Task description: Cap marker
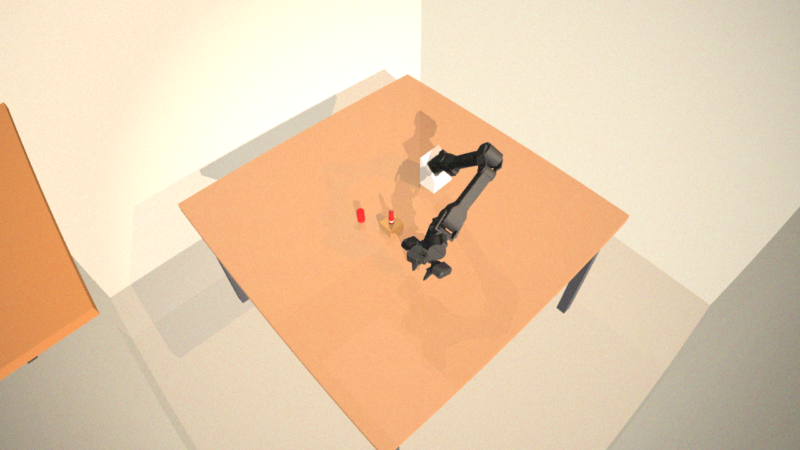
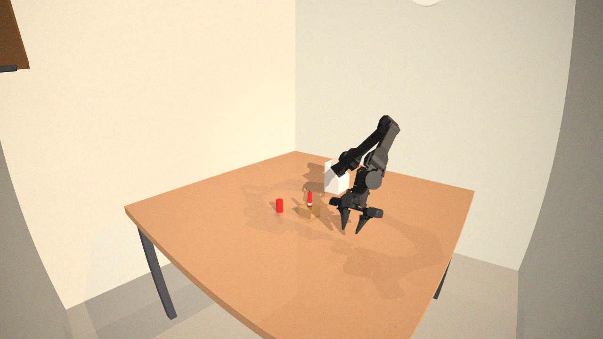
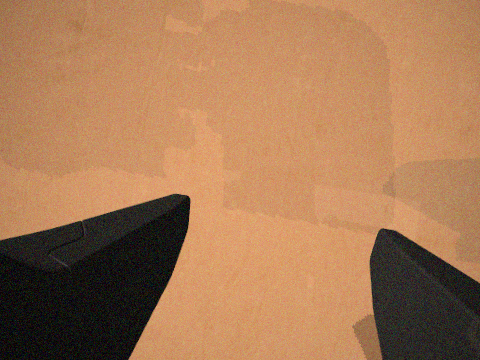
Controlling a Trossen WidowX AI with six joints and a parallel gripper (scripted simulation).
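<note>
Right now the red cap is 350 mm to the right of my gripper tip, 60 mm behind it and 10 mm below it. The rest, counted from my gripper tip: holder block (230 mm to the right, 110 mm behind, 20 mm below).
</note>
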